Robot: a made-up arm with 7 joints. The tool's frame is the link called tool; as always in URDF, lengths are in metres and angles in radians.
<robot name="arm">
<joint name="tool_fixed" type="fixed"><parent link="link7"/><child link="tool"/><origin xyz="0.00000 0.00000 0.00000" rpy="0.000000 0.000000 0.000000"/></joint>
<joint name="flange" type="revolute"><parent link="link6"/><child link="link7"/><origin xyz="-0.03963 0.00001 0.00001" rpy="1.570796 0.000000 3.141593"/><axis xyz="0 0 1"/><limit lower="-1.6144" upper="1.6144" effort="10" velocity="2.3"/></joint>
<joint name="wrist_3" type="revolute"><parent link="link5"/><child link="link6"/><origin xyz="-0.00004 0.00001 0.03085" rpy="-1.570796 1.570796 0.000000"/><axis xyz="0 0 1"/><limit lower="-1.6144" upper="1.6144" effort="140" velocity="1.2"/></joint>
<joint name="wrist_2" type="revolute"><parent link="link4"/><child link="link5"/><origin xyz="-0.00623 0.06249 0.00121" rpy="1.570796 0.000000 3.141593"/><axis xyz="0 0 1"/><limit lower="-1.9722" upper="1.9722" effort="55" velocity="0.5"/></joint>
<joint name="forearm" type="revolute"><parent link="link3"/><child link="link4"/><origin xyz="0.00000 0.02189 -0.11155" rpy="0.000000 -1.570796 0.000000"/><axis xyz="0 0 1"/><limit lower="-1.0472" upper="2.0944" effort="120" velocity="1.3"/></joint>
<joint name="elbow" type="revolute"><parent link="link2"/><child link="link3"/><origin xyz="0.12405 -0.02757 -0.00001" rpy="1.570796 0.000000 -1.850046"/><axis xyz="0 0 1"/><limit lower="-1.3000" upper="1.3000" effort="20" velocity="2.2"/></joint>
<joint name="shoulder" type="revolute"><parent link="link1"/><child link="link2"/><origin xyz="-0.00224 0.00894 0.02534" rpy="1.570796 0.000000 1.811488"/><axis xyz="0 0 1"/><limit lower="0.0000" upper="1.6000" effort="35" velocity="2.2"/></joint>
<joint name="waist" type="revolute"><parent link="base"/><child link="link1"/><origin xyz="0.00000 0.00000 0.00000" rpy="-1.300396 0.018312 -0.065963"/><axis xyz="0 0 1"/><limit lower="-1.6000" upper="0.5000" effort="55" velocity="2.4"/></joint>
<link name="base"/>
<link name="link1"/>
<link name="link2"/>
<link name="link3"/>
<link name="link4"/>
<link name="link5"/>
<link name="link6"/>
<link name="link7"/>
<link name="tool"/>
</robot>
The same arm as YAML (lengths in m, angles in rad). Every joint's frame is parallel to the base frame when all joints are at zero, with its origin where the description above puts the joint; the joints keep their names.
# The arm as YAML. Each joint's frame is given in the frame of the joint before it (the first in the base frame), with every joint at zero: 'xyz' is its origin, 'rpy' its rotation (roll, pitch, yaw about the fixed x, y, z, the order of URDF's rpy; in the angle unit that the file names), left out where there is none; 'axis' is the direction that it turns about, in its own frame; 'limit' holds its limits. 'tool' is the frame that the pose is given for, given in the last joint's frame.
units:
  length: m
  angle: rad
joints:
  - name: waist
    type: revolute
    origin:
      xyz: [0.0, 0.0, 0.0]
    axis: [0.068403, 0.961235, 0.26711]
    limit:
      lower: -1.6
      upper: 0.5
  - name: shoulder
    type: revolute
    origin:
      xyz: [-0.0005, 0.0269, -0.0018]
    axis: [0.968889, -0.0002, -0.247497]
    limit:
      lower: 0.0
      upper: 1.6
  - name: elbow
    type: revolute
    origin:
      xyz: [-0.0314, 0.0077, -0.1229]
    axis: [0.247497, -0.0001, 0.968889]
    limit:
      lower: -1.3
      upper: 1.3
  - name: forearm
    type: revolute
    origin:
      xyz: [-0.0064, 0.0, -0.1135]
    axis: [0.0002, 1.0, 0.0]
    limit:
      lower: -1.0472
      upper: 2.0944
  - name: wrist_2
    type: revolute
    origin:
      xyz: [0.059, 0.0012, -0.0215]
    axis: [0.968889, -0.0002, -0.247497]
    limit:
      lower: -1.9722
      upper: 1.9722
  - name: wrist_3
    type: revolute
    origin:
      xyz: [0.0299, 0.0, -0.0076]
    axis: [0.0002, 1.0, 0.0]
    limit:
      lower: -1.6144
      upper: 1.6144
  - name: flange
    type: revolute
    origin:
      xyz: [0.0384, 0.0, -0.0098]
    axis: [0.247497, -0.0001, 0.968889]
    limit:
      lower: -1.6144
      upper: 1.6144
tool:
  origin:
    xyz: [0.0, 0.0, 0.0]
    rpy: [0.0, 0.2501, -0.0002]

